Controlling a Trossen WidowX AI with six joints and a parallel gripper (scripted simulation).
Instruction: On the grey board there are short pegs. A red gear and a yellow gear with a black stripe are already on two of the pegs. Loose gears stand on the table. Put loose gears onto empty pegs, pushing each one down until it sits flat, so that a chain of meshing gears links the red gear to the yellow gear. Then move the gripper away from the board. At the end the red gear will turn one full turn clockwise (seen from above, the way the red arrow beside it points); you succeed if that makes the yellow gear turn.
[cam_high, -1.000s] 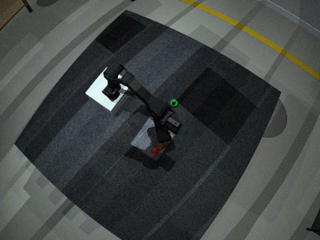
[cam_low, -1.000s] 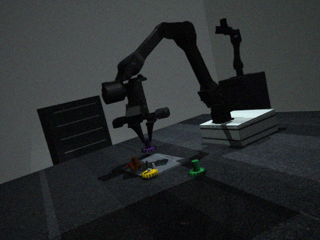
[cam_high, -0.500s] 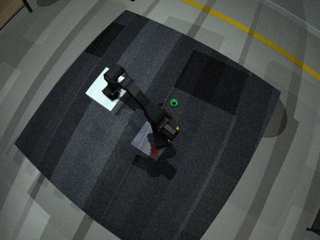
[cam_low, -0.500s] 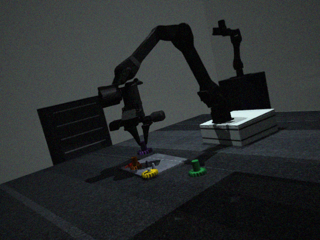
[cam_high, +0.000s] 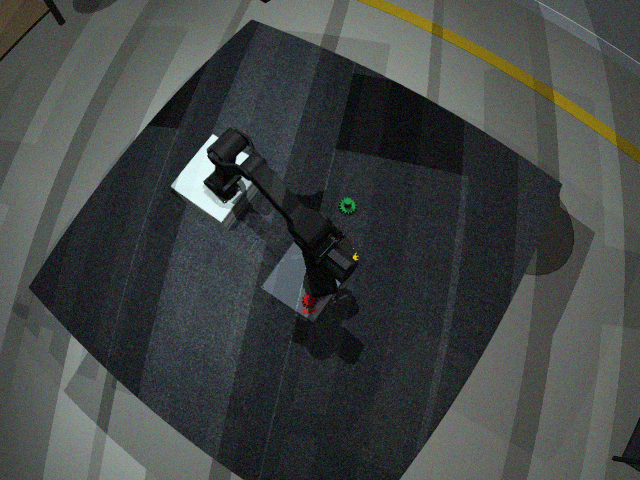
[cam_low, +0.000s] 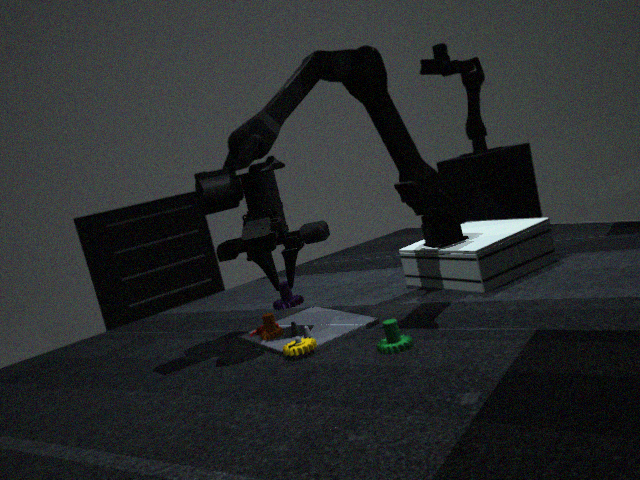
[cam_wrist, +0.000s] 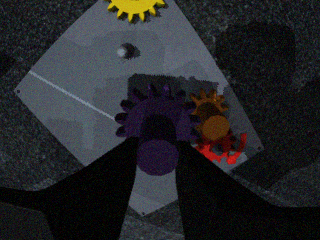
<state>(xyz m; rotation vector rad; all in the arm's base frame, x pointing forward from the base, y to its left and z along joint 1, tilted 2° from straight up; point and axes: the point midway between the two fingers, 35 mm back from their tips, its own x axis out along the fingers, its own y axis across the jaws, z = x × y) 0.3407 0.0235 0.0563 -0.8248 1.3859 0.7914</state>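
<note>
Right now my gripper tip is 60 mm above the orange gear, 30 mm to the left of it and 30 mm short of it. The rest, counted from my gripper tip: red arrow: 80 mm to the right, 80 mm below, 50 mm ahead; purple gear: 10 mm below; yellow gear: 90 mm to the left, 70 mm below, 20 mm ahead.
</note>
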